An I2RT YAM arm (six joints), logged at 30 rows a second.
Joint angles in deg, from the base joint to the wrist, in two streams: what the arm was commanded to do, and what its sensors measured. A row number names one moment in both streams.
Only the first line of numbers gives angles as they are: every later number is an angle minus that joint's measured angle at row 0.
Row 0, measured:
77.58 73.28 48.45 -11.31 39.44 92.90
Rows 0 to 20, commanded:
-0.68 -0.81 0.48 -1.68 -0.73 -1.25
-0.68 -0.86 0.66 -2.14 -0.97 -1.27
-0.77 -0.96 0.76 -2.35 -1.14 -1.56
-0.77 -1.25 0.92 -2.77 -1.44 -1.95
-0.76 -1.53 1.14 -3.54 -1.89 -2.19
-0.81 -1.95 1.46 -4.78 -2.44 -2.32
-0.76 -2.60 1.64 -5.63 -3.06 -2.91
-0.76 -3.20 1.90 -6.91 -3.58 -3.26
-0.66 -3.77 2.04 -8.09 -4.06 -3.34
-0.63 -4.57 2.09 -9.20 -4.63 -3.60
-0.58 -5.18 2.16 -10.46 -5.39 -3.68
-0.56 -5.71 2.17 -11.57 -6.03 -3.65
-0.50 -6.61 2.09 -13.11 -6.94 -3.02
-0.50 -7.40 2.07 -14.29 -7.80 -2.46
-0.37 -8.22 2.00 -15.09 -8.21 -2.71
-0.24 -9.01 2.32 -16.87 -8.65 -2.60
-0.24 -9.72 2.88 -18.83 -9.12 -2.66
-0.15 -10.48 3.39 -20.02 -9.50 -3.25
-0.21 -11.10 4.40 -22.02 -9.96 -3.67
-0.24 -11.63 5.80 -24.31 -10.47 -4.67
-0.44 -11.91 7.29 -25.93 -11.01 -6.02
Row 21, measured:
-0.41 -10.26 3.67 -17.92 -8.98 -3.10
